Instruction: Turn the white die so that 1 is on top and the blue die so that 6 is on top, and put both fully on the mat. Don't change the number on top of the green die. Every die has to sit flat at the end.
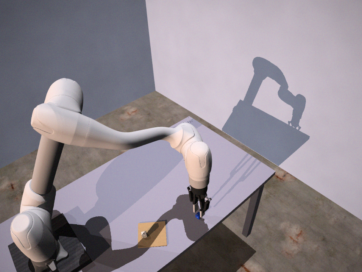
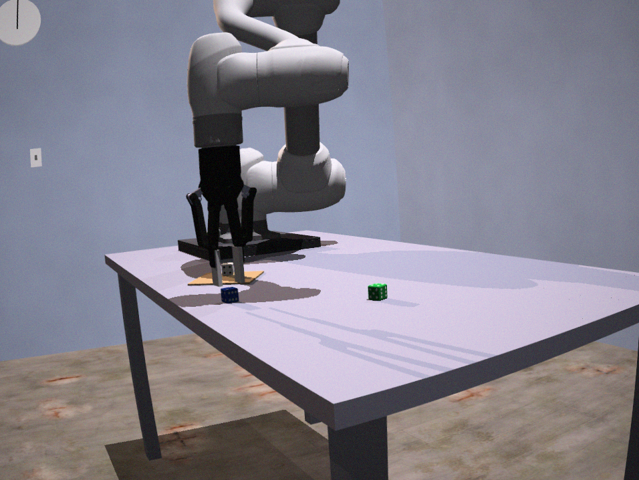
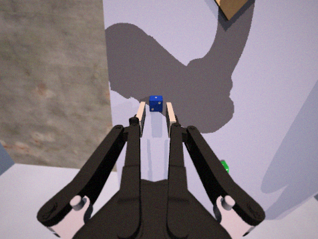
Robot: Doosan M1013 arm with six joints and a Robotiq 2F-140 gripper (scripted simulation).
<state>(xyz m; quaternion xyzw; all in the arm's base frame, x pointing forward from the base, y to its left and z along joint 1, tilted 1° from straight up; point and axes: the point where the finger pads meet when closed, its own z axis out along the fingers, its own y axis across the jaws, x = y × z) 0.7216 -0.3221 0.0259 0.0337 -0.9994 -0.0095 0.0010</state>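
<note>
The blue die lies 50 mm below my hand. Also, from my hand: green die (200 mm to the left, 170 mm ahead, 50 mm below); white die (280 mm behind, 100 mm to the left, 50 mm below); tan mat (240 mm behind, 80 mm to the left, 60 mm below).
</note>
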